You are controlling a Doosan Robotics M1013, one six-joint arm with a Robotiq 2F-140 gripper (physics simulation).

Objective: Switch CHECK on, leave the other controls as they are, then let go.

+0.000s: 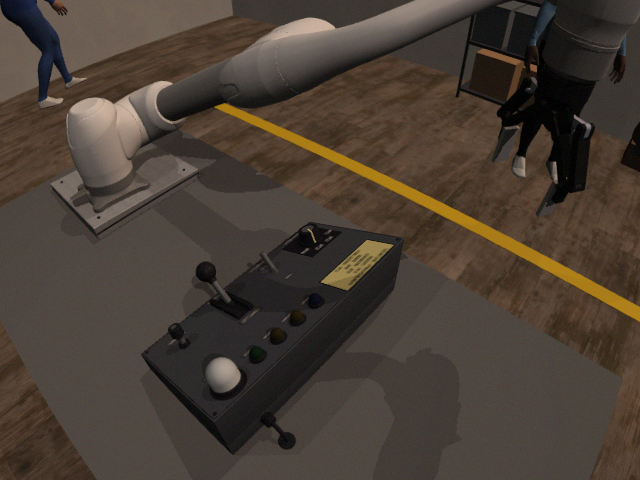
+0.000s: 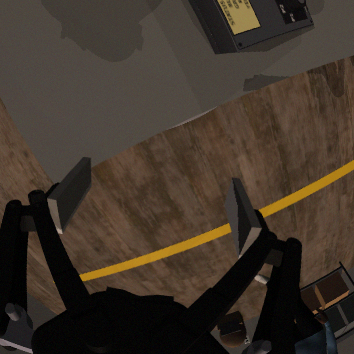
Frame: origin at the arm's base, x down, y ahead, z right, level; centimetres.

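Seen in the pictures: gripper, fingertip midpoint: point(image 1: 520, 185) point(image 2: 158, 181); arm's base at its link origin: point(image 1: 113, 188).
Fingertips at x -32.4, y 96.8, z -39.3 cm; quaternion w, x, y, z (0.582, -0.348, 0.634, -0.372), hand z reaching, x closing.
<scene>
Pixels of each thing's top centre, then the offset from my fingertips to it. "spot": a spot on its surface instead.
- rotary knob at its top centre: point(image 1: 309, 227) dx +22.9, dy -35.1, dz +15.9 cm
- metal toggle at a spot on its surface: point(image 1: 268, 262) spot: dx +24.4, dy -34.5, dz +28.2 cm
- ball-topped lever at its top centre: point(image 1: 203, 265) dx +19.1, dy -38.7, dz +40.3 cm
- small black-capped stick at a spot on its surface: point(image 1: 176, 330) spot: dx +22.3, dy -31.8, dz +51.9 cm
- white dome at a spot on its surface: point(image 1: 223, 374) spot: dx +15.8, dy -15.6, dz +51.7 cm
- small black lever at a spot on its surface: point(image 1: 285, 439) spot: dx +34.2, dy -7.4, dz +48.4 cm
- yellow label plate at a spot on its surface: point(image 2: 240, 17) spot: dx +20.1, dy -19.2, dz +13.0 cm
A dark control box point(image 1: 330, 338) point(image 2: 212, 27) stands on the grey table. On its top are a rotary knob point(image 1: 309, 236), a metal toggle point(image 1: 268, 262), a ball-topped lever point(image 1: 205, 271) in a slot, a small black-capped stick point(image 1: 176, 330) and a white dome point(image 1: 223, 374). Green point(image 1: 256, 353), amber and blue point(image 1: 315, 299) round caps form a row. A small black lever point(image 1: 285, 439) sticks out low at the near end. The CHECK label cannot be read. My gripper point(image 1: 524, 178) point(image 2: 158, 181) is open and empty, high up and well away from the box, beyond its knob end.
A yellow label plate point(image 1: 358, 263) point(image 2: 240, 17) is on the box top. The arm's base plate point(image 1: 170, 180) is at the table's back left. A yellow line point(image 1: 439, 206) point(image 2: 165, 252) crosses the floor. A shelf rack and two people stand farther back.
</scene>
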